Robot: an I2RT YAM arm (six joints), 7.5 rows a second.
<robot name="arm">
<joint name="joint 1" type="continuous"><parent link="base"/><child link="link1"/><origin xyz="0 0 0.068" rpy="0 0 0"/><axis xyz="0 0 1"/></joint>
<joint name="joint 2" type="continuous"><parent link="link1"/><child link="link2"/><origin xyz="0.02 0.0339 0.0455" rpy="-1.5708 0 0"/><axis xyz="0 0 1"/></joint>
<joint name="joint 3" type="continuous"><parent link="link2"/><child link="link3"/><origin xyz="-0.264 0 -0.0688" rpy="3.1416 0 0"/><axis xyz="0 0 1"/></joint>
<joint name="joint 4" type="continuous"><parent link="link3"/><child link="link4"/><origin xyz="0.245 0.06 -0.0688" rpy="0 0 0"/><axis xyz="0 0 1"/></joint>
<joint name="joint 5" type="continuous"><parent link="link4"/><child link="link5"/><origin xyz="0.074 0.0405 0.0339" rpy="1.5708 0 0"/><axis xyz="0 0 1"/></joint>
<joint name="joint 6" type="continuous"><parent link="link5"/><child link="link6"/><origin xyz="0.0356 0 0.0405" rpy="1.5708 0 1.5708"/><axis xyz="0 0 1"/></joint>
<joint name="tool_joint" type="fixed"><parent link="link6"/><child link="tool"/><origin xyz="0 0 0" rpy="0 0 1.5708"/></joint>
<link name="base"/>
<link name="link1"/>
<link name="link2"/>
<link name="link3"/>
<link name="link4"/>
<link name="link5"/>
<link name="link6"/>
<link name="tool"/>
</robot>
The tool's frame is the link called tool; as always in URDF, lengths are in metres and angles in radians. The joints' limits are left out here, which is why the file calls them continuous.
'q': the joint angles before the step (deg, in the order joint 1, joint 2, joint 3, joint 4, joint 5, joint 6). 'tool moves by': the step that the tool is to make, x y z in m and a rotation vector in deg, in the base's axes. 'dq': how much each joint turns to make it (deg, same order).
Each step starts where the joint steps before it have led.
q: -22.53 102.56 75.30 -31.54 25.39 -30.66
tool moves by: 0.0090 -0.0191 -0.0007 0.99 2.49 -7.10
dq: -1.86 5.12 7.26 -7.12 2.59 5.10
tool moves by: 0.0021 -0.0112 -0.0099 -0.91 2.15 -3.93
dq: -1.12 2.88 1.88 -1.59 2.75 2.09
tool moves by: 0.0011 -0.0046 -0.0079 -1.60 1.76 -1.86
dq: -0.33 1.56 0.35 -0.03 2.63 0.65
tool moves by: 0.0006 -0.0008 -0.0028 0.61 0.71 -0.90
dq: -0.06 0.82 0.73 -1.39 0.09 1.04
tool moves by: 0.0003 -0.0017 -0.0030 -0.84 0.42 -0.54
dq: -0.12 0.44 -0.14 0.54 1.03 0.07
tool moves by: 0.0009 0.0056 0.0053 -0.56 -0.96 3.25
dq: 0.70 -1.59 -1.37 2.51 -0.88 -2.88
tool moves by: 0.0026 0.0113 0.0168 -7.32 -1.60 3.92
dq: 1.93 -3.56 -2.78 6.97 4.42 -5.59
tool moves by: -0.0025 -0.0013 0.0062 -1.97 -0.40 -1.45
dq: -0.17 -0.81 0.00 0.17 2.07 0.28
